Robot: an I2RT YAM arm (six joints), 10 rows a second.
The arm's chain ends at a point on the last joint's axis. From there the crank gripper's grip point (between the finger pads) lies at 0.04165 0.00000 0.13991 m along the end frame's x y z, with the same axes.
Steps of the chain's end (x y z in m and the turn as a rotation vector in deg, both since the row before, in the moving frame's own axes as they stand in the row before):
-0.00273, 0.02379, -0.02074, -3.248, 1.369, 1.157
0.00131, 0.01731, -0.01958, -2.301, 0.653, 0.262
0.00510, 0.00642, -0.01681, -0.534, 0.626, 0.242
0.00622, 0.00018, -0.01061, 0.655, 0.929, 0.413
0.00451, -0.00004, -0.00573, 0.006, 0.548, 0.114
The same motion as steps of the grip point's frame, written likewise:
0.00051, 0.03256, -0.02202, -3.248, 1.369, 1.157
0.00289, 0.02311, -0.02018, -2.301, 0.653, 0.262
0.00662, 0.00790, -0.01728, -0.534, 0.626, 0.242
0.00849, -0.00111, -0.01131, 0.655, 0.929, 0.413
0.00585, 0.00003, -0.00613, 0.006, 0.548, 0.114

